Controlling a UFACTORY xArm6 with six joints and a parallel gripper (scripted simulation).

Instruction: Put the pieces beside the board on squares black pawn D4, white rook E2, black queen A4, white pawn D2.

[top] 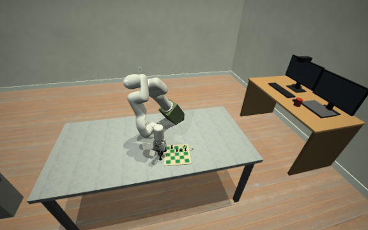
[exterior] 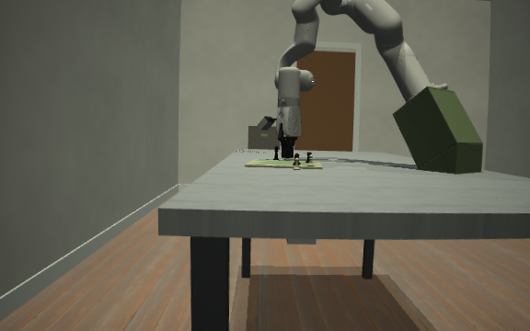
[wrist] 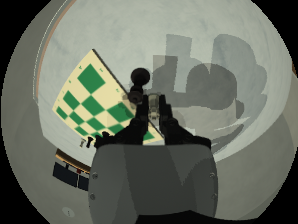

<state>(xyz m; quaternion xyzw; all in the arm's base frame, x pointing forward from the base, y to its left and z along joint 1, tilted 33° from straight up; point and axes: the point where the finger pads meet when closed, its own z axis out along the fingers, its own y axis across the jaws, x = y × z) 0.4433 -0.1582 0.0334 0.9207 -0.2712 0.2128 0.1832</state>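
The black queen is 40 mm ahead of my hand, 10 mm to the right of it and 10 mm below it. From my hand the other things lie so: chessboard: 140 mm to the left, 30 mm below, 20 mm ahead; white rook: 10 mm below.
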